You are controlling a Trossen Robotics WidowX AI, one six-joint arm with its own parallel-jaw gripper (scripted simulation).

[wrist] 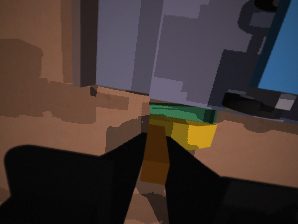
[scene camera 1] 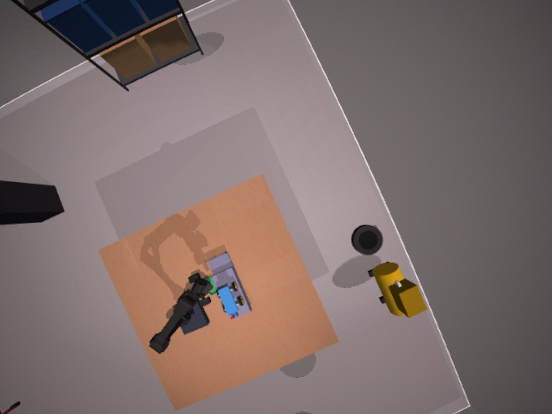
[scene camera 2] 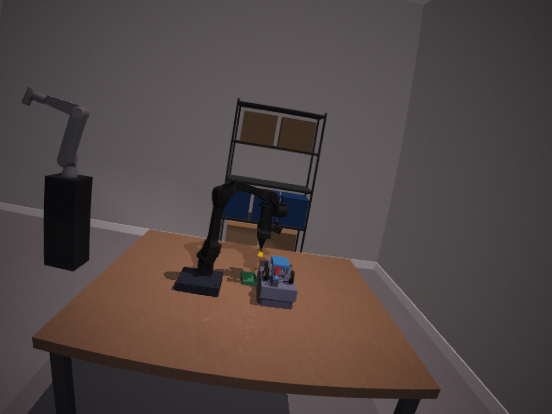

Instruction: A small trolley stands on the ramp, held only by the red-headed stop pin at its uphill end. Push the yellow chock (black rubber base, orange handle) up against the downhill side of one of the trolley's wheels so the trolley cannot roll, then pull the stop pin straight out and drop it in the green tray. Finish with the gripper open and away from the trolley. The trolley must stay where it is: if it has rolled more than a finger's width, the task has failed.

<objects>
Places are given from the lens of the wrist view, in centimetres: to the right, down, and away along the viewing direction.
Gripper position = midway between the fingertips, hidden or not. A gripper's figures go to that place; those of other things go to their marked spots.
my gripper [wrist: 155, 139]: 0, 2, 11
yellow chock [wrist: 191, 135]: 4, 2, 12
</objects>
